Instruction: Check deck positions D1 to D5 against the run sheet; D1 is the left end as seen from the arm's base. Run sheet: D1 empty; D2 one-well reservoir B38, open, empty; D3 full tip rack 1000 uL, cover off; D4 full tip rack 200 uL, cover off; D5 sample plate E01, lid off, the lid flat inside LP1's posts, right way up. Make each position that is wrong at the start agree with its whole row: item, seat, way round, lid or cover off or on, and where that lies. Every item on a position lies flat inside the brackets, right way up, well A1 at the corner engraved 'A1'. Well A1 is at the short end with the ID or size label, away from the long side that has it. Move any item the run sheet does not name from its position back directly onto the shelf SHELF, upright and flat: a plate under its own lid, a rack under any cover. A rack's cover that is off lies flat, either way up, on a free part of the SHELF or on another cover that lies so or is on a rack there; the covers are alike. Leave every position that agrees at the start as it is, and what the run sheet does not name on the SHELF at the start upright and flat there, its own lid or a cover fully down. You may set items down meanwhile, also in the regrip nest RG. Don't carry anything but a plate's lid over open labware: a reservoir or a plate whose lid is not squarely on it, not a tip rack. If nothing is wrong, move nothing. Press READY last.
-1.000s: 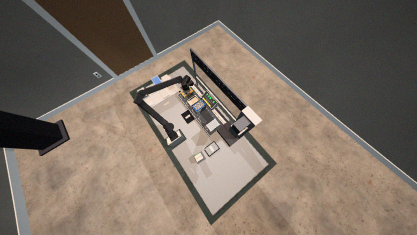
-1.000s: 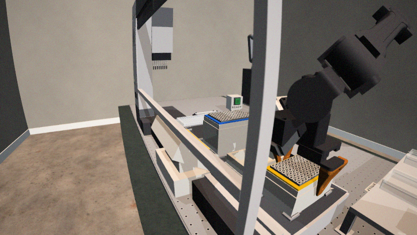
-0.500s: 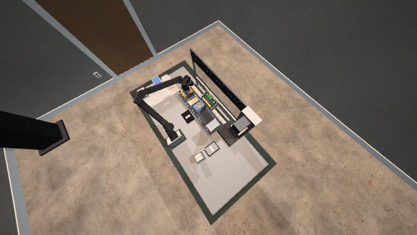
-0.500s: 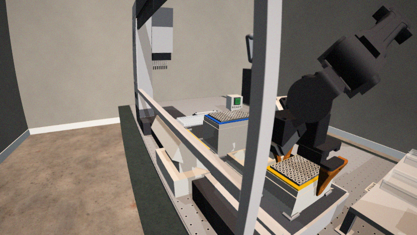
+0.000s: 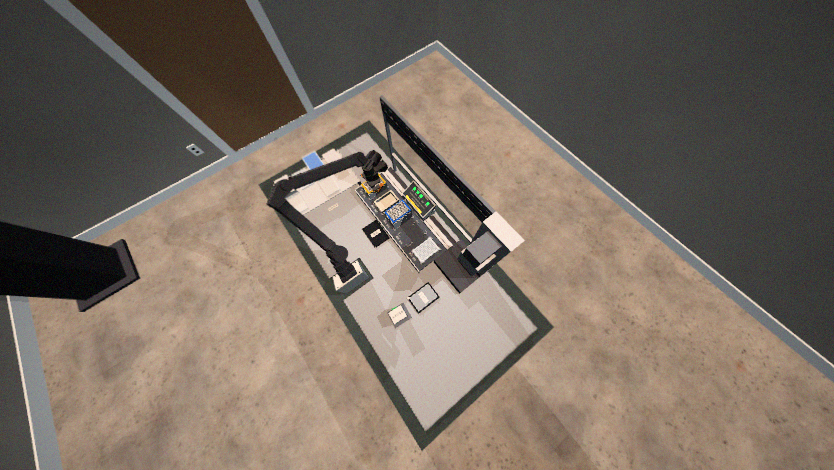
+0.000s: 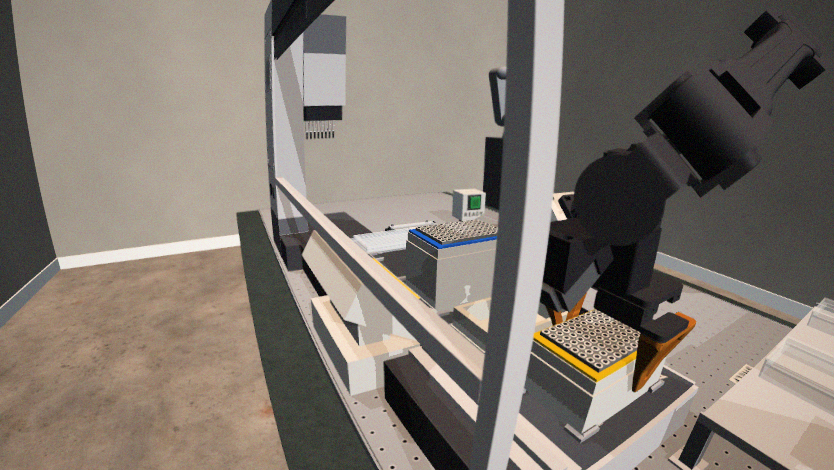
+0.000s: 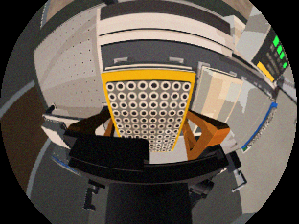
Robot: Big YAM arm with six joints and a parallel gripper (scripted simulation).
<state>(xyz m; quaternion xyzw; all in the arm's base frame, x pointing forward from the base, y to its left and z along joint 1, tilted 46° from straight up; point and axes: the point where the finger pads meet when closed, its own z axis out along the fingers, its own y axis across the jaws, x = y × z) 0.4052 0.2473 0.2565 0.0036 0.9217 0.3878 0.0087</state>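
The yellow-rimmed tip rack is 1 cm behind my hand, 1 cm to the right of it and 1 cm above it. Round my hand: white frame post (19 cm ahead, 6 cm to the left, 15 cm above); then blue-rimmed tip rack (25 cm to the right, 3 cm above); then black nest (16 cm behind, 22 cm to the right, 8 cm below).
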